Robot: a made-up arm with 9 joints.
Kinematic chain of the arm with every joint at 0, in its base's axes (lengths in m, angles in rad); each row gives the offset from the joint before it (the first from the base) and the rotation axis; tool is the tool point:
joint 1: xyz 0 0 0.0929 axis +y
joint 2: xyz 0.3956 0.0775 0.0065 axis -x
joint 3: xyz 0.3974 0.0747 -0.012 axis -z
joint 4: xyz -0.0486 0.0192 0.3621 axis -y
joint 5: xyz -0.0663 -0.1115 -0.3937 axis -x
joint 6: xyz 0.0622 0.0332 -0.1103 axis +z
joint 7: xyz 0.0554 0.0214 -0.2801 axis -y
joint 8: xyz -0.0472 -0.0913 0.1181 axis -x
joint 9: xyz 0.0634 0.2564 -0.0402 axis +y
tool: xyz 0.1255 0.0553 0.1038
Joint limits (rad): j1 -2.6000..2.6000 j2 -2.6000..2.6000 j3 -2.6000..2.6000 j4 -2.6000..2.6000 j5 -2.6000..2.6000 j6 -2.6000..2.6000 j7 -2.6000..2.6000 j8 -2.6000..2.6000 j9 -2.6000..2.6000
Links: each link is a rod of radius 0.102 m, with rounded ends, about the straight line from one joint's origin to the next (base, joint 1, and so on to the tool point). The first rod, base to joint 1, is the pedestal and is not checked.
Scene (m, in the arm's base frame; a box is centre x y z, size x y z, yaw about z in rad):
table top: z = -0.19
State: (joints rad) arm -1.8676 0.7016 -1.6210 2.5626 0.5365 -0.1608 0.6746 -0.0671 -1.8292
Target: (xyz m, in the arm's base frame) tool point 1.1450 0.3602 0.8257
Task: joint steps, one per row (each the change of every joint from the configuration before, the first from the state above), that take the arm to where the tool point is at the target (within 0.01 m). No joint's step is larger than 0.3 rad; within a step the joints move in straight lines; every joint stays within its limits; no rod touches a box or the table.
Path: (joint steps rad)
1: 0.1351 0.2643 0.0373 -0.1656 0.0345 0.0439 0.0576 -0.0092 -0.0217
2: 0.1351 0.2644 0.0374 -0.1655 0.0345 0.0440 0.0575 -0.0092 -0.0216
3: 0.1351 0.2643 0.0373 -0.1656 0.0345 0.0439 0.0576 -0.0092 -0.0217
4: 0.1351 0.2643 0.0373 -0.1655 0.0345 0.0439 0.0575 -0.0092 -0.0216

